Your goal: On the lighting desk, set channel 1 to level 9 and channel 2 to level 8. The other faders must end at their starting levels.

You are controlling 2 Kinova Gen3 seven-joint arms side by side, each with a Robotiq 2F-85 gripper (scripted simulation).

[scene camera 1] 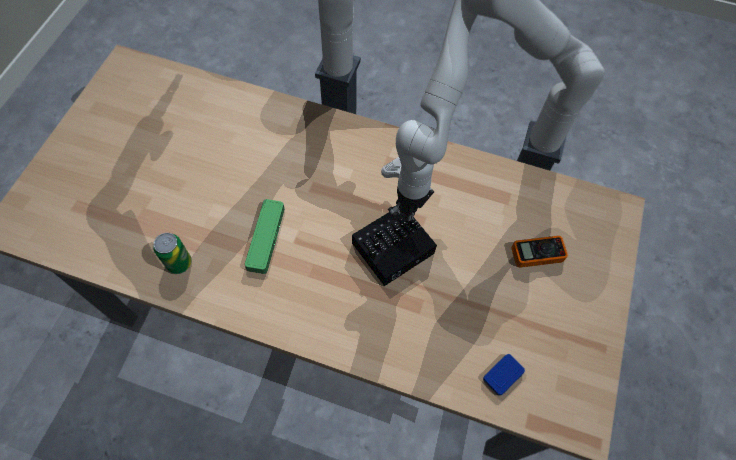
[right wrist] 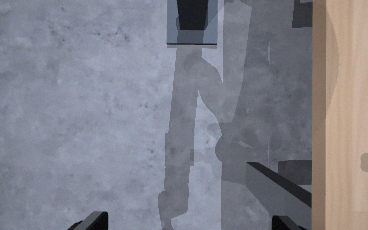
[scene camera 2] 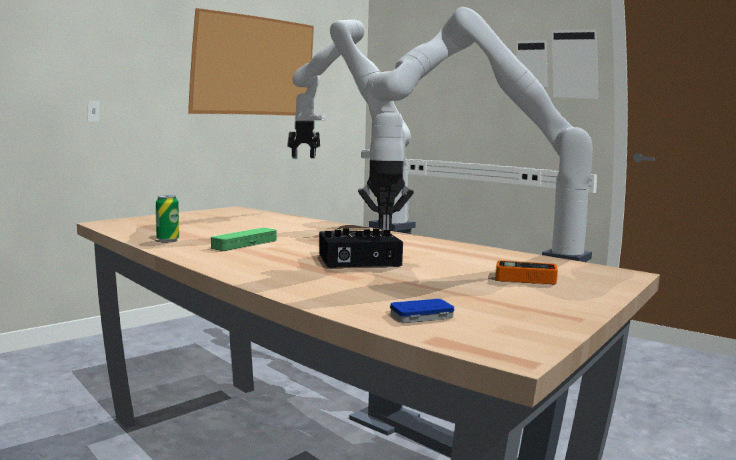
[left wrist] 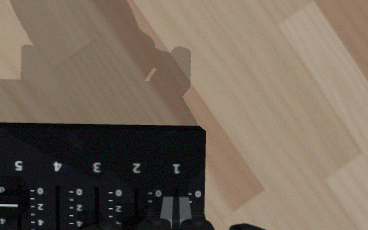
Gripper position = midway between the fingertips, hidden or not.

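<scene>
A green case (scene camera 1: 264,238) is visible, and scene camera 2 shows the case (scene camera 2: 230,241) as well. In the right wrist view the case is out of frame, and in the left wrist view the case is out of frame too. A blue box (scene camera 2: 431,309) can be seen, and scene camera 1 also shows the box (scene camera 1: 508,370). The left gripper (scene camera 2: 384,230) is visible, and the left wrist view shows the left gripper (left wrist: 175,214) too, while the right gripper (scene camera 2: 303,158) is in view as well.
</scene>
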